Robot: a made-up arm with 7 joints.
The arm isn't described. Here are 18 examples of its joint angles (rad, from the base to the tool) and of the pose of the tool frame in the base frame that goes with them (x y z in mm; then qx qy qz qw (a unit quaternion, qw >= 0)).
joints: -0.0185 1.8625 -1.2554 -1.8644 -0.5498 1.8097 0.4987
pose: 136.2 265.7 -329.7 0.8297 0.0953 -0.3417 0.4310
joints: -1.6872 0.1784 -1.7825 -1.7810 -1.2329 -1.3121 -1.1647
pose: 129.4 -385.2 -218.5 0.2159 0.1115 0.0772 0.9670
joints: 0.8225 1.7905 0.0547 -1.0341 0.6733 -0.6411 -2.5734
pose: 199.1 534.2 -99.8 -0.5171 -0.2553 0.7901 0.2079
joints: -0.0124 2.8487 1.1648 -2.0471 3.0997 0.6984 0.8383
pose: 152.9 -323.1 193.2 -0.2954 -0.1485 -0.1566 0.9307
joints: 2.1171 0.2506 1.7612 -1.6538 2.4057 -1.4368 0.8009
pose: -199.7 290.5 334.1 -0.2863 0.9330 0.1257 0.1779
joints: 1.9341 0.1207 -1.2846 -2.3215 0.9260 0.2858 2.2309
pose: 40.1 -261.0 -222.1 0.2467 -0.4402 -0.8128 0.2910
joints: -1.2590 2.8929 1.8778 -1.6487 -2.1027 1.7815 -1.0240
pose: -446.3 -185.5 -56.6 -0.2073 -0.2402 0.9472 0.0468
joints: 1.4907 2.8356 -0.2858 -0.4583 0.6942 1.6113 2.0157
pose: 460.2 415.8 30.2 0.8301 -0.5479 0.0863 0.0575
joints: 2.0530 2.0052 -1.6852 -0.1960 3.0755 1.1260 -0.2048
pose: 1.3 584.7 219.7 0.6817 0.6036 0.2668 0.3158
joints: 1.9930 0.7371 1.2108 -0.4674 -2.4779 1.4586 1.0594
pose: -477.8 291.2 268.6 -0.5360 -0.6017 0.5919 0.0183
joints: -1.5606 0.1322 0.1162 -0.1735 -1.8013 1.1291 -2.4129
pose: 609.7 -134.6 -6.4 -0.5107 -0.6746 0.5326 0.0216
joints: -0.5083 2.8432 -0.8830 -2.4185 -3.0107 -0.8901 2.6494
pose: 264.3 185.1 8.0 0.7033 0.2358 -0.6042 0.2911
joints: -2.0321 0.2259 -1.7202 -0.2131 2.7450 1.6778 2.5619
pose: 549.7 -219.0 200.1 -0.0868 0.2542 0.8073 0.5255
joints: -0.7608 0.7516 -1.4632 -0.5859 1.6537 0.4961 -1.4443
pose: 439.0 186.3 -389.3 0.1352 -0.0849 -0.6596 0.7345
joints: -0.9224 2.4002 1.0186 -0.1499 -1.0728 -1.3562 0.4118
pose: -240.1 434.9 378.0 0.7821 -0.5418 -0.2890 0.1062
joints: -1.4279 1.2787 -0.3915 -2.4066 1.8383 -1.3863 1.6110
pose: 122.1 -190.6 233.9 0.9618 -0.0231 0.2540 0.0999
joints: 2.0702 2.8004 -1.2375 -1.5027 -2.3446 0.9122 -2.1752
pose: -79.1 502.1 64.5 0.0403 0.5839 -0.0468 0.8094
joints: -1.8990 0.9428 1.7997 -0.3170 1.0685 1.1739 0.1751
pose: 437.5 359.1 263.0 -0.9195 -0.3750 0.0551 0.1040
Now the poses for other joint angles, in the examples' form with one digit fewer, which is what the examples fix.
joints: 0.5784 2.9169 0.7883 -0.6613 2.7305 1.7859 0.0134
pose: 444 29 420 -0.084 -0.151 -0.089 0.981
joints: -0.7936 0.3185 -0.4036 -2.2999 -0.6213 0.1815 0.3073
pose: 224 -208 170 0.033 -0.956 -0.279 0.080
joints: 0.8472 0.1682 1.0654 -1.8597 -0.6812 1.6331 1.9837
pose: -35 411 -169 -0.622 0.270 -0.734 0.038
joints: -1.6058 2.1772 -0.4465 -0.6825 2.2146 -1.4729 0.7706
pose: -52 463 394 0.134 0.702 -0.021 0.699
